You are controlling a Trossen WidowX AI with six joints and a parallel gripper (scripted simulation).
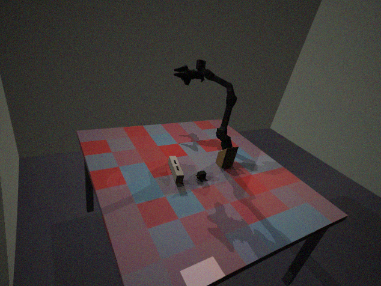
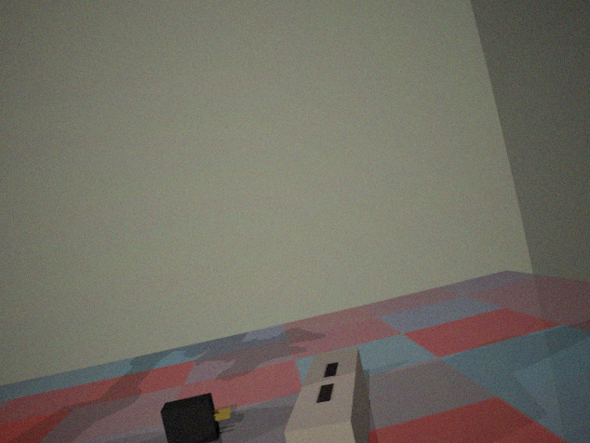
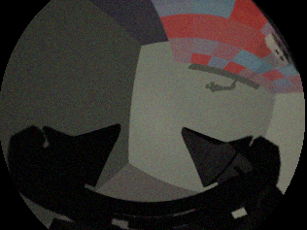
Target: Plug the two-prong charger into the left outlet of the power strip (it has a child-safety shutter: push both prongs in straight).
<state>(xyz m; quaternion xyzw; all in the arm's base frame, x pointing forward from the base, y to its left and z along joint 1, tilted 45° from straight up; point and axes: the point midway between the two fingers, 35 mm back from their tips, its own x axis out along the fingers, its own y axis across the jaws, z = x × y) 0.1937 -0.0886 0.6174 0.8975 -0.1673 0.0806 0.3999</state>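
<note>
The black two-prong charger is 10 mm behind my gripper tip, 620 mm to the left of it and 460 mm below it.
</note>
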